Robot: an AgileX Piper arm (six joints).
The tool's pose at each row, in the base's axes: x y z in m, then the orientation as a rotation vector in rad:
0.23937, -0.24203, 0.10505, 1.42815, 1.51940, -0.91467
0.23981, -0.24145, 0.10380, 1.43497, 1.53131, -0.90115
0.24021, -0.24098, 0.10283, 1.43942, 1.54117, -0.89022
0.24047, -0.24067, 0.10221, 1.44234, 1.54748, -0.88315
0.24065, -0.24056, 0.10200, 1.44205, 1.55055, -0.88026
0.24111, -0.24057, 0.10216, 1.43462, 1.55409, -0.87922
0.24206, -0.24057, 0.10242, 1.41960, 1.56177, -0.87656
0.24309, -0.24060, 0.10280, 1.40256, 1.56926, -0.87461
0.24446, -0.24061, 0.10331, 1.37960, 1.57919, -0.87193
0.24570, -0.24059, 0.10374, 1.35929, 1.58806, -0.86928
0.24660, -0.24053, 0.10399, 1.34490, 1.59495, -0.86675
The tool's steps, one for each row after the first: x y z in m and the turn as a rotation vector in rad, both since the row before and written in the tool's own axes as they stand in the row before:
0.00138, 0.00044, -0.00001, -0.00484, 0.01514, 0.00056
0.00108, 0.00040, -0.00001, -0.00448, 0.01181, -0.00006
0.00069, 0.00026, 0.00000, -0.00285, 0.00763, 0.00000
0.00024, 0.00018, 0.00001, -0.00203, 0.00260, -0.00080
-0.00015, 0.00046, -0.00001, -0.00505, -0.00165, -0.00423
-0.00024, 0.00095, 0.00000, -0.01055, -0.00280, -0.00867
-0.00038, 0.00103, 0.00000, -0.01124, -0.00419, -0.00960
-0.00050, 0.00137, -0.00002, -0.01513, -0.00564, -0.01291
-0.00043, 0.00124, -0.00001, -0.01351, -0.00476, -0.01145
-0.00025, 0.00090, -0.00001, -0.00997, -0.00275, -0.00825

